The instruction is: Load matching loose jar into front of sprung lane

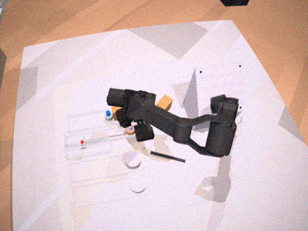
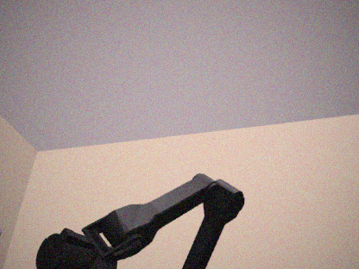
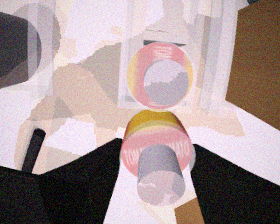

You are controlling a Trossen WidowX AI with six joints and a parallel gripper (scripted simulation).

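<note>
Now: gripper tip 190 mm short of the sprung lane, 30 mm above it and 10 mm to the right of it. The rest, counted from my gripper tip: black rod 140 mm to the left, 70 mm behind, 40 mm below; red dot 230 mm ahead, 20 mm to the left, 20 mm above.
</note>
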